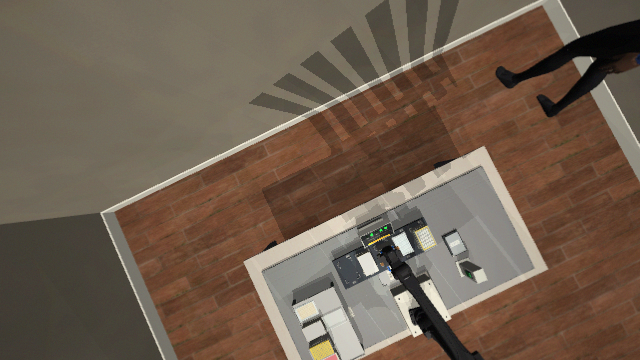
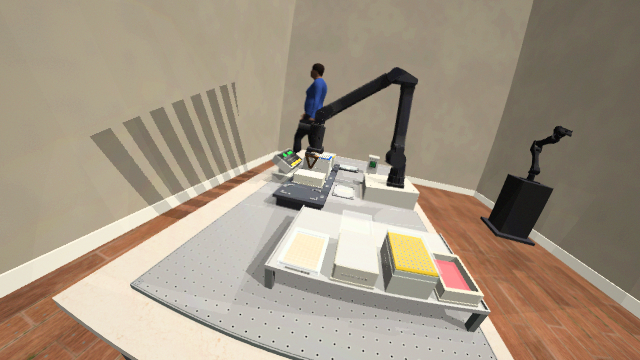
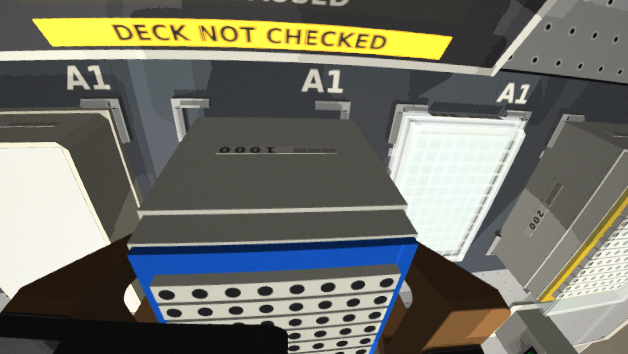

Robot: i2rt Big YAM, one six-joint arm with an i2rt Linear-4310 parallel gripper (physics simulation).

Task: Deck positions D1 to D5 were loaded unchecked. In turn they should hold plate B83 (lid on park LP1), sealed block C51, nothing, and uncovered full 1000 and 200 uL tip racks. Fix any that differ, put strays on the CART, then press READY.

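Pixels of known places: gripper, fingertip midpoint: [image 2: 312,166] [image 3: 279,212]; arm's base, link origin: [image 1: 419,314] [image 2: 395,184].
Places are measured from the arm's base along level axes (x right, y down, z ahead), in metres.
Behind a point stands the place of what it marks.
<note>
My gripper [image 1: 389,252] {x -0.088, y -0.013, z 0.420 m} [image 2: 312,159] {x -0.088, y -0.013, z 0.420 m} [image 3: 272,285] is shut on the blue-topped 1000 tip rack [image 3: 277,180] {x -0.095, y -0.041, z 0.457 m}, upright at the third deck position, between the block and plate; whether its base touches the deck is hidden. A pale block [image 1: 368,263] {x -0.211, y -0.014, z 0.379 m} [image 2: 309,177] {x -0.254, y -0.010, z 0.363 m} [image 3: 45,200] {x -0.200, y -0.014, z 0.411 m} sits at the second position. A clear-white plate [image 1: 403,243] {x 0.035, y 0.019, z 0.423 m} [image 3: 450,185] {x 0.026, y 0.014, z 0.435 m} lies at the fourth. A yellow-edged 200 rack [image 1: 425,238] [image 3: 540,210] stands at the fifth, with a clear cover over its top. The first position of the deck [image 1: 349,270] {x -0.332, y 0.028, z 0.352 m} [image 2: 295,195] {x -0.380, y 0.028, z 0.360 m} is bare.
A tilted screen [image 1: 372,235] {x -0.145, y -0.048, z 0.543 m} [image 2: 288,160] {x -0.173, y -0.037, z 0.514 m} [image 3: 250,37] {x -0.111, y -0.020, z 0.499 m} stands behind the deck, reading DECK NOT CHECKED. A raised shelf [image 2: 320,218] {x -0.495, y 0.019, z 0.218 m} holds a peach-welled plate [image 2: 304,251] {x -0.672, y 0.003, z 0.191 m}, a pale block [image 2: 356,255] {x -0.660, y -0.023, z 0.086 m}, a yellow rack [image 2: 412,254] {x -0.643, y -0.052, z -0.017 m} and a pink-floored bin [image 2: 456,275] {x -0.590, y 0.005, z -0.144 m}. A green-button box [image 1: 472,271] {x 0.352, y -0.042, z 0.184 m} [image 2: 373,163] {x 0.344, y -0.010, z 0.147 m} stands beyond.
</note>
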